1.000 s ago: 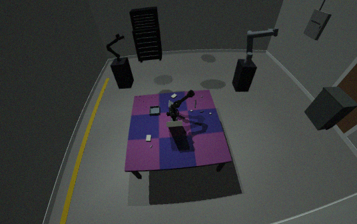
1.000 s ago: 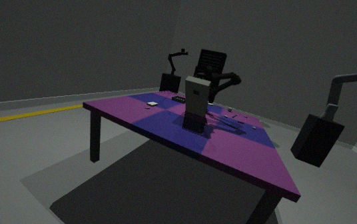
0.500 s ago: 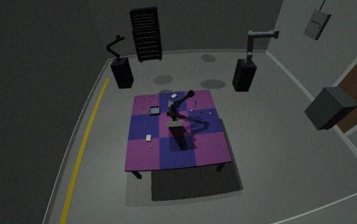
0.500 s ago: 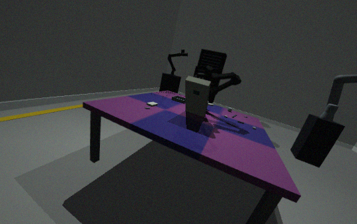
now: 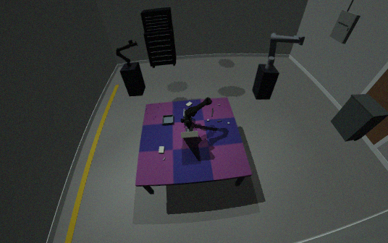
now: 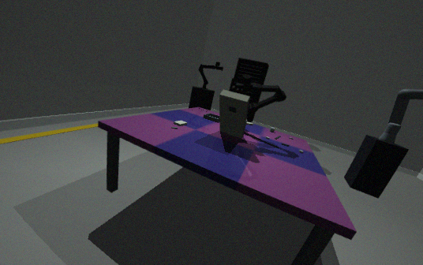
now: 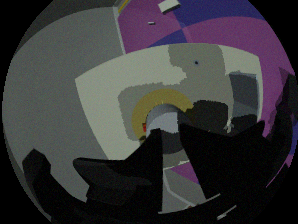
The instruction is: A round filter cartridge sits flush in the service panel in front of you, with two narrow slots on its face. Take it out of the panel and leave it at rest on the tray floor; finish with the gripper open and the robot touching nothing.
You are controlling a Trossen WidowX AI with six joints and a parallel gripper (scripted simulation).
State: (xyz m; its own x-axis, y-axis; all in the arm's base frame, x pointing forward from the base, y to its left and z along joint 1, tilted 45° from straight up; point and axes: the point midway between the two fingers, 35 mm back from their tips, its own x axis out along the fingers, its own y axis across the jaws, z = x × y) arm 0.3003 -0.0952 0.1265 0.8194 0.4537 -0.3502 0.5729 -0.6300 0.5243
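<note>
My gripper tip is 1 cm past the service panel and 10 cm above it. The rest, counted from my gripper tip: tray 37 cm behind, 31 cm to the right, 24 cm below; round filter cartridge 1 cm ahead, 1 cm below.
</note>
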